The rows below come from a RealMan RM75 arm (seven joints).
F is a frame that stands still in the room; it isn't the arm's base.
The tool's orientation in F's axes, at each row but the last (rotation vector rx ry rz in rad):
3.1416, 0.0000, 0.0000
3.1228, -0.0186, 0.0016
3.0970, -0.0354, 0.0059
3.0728, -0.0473, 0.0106
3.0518, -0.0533, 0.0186
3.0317, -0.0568, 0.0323
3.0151, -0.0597, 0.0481
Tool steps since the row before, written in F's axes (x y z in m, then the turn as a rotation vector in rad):
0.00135, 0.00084, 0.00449, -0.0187, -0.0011, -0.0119
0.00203, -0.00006, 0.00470, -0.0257, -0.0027, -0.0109
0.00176, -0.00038, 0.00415, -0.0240, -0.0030, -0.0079
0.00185, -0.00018, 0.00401, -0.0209, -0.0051, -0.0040
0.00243, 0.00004, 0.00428, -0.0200, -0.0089, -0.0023
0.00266, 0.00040, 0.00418, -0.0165, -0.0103, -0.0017
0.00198, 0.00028, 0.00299, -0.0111, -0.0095, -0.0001
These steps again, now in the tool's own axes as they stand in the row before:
0.00135, -0.00084, -0.00449, -0.0187, 0.0011, 0.0119
0.00204, 0.00012, -0.00470, -0.0257, 0.0028, 0.0109
0.00179, 0.00052, -0.00412, -0.0240, 0.0032, 0.0079
0.00189, 0.00040, -0.00398, -0.0208, 0.0055, 0.0042
0.00249, 0.00025, -0.00424, -0.0197, 0.0094, 0.0029
0.00274, -0.00005, -0.00415, -0.0162, 0.0107, 0.0025
0.00207, 0.00001, -0.00294, -0.0107, 0.0099, 0.0010

